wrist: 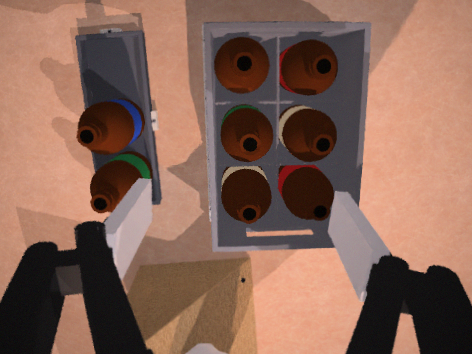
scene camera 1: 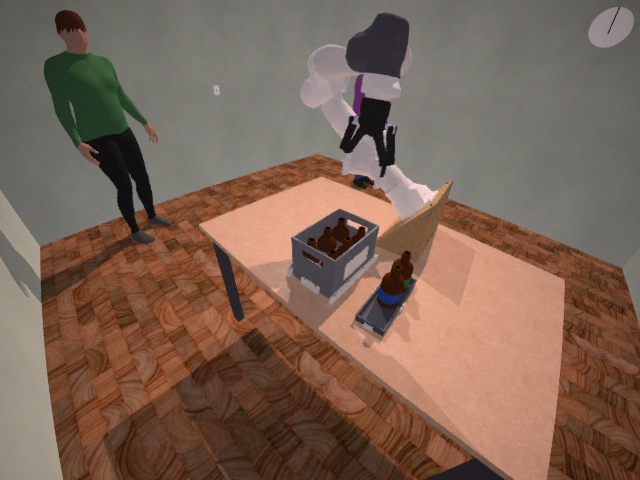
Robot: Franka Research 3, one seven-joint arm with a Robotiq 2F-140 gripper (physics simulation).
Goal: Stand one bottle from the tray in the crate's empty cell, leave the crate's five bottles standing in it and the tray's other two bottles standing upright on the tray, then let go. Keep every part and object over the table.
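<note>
The grey crate (scene camera 1: 316, 273) (wrist: 351, 135) stands on the table with a brown bottle upright in each cell of its two columns and three rows, such as the plain one (wrist: 242, 77) at the top left in the wrist view. The dark tray (scene camera 1: 368, 316) (wrist: 114, 57) lies beside the crate. On it stand a blue-banded bottle (scene camera 1: 392, 285) (wrist: 109, 127) and a green-banded bottle (scene camera 1: 406, 266) (wrist: 119, 180), both upright; its other end is bare. My gripper (scene camera 1: 364, 159) (wrist: 241, 206) is open and empty, high above the crate and tray, touching no bottle.
A tan slanted board (scene camera 1: 419, 227) (wrist: 200, 290) stands on the table (scene camera 1: 485, 330) behind the crate and tray, near the arm's base. A person in green (scene camera 1: 93, 98) stands on the floor beyond the table; another person is mostly hidden behind the arm.
</note>
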